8 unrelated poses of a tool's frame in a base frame.
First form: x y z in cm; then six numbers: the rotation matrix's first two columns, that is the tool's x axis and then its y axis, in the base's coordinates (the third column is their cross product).
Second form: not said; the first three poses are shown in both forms.
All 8 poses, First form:
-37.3 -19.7 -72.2 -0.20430 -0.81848 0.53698 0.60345 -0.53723 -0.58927
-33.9 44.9 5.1 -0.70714 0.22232 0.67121 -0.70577 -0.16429 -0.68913
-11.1 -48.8 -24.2 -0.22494 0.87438 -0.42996 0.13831 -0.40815 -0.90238
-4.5 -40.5 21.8 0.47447 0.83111 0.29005 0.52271 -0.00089 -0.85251
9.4 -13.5 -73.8 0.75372 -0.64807 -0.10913 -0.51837 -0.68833 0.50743
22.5 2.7 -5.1 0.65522 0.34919 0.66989 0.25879 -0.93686 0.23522
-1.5 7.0 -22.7 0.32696 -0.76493 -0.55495 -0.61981 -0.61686 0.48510
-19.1 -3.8 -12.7 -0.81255 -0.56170 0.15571 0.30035 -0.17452 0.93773
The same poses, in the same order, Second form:
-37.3 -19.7 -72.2 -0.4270 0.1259 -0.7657 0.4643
-33.9 44.9 5.1 0.2145 -0.5634 0.7322 0.3169
-11.1 -48.8 -24.2 -0.5505 -0.4599 0.6332 0.2906
-4.5 -40.5 21.8 -0.6911 -0.4898 0.1513 0.5096
9.4 -13.5 -73.8 0.9079 -0.3212 -0.1413 0.2295
22.5 2.7 -5.1 0.9078 0.1674 0.3799 0.0595
-1.5 7.0 -22.7 0.8093 -0.4278 -0.3918 0.0926
-19.1 -3.8 -12.7 0.1134 -0.5761 -0.7579 0.2844

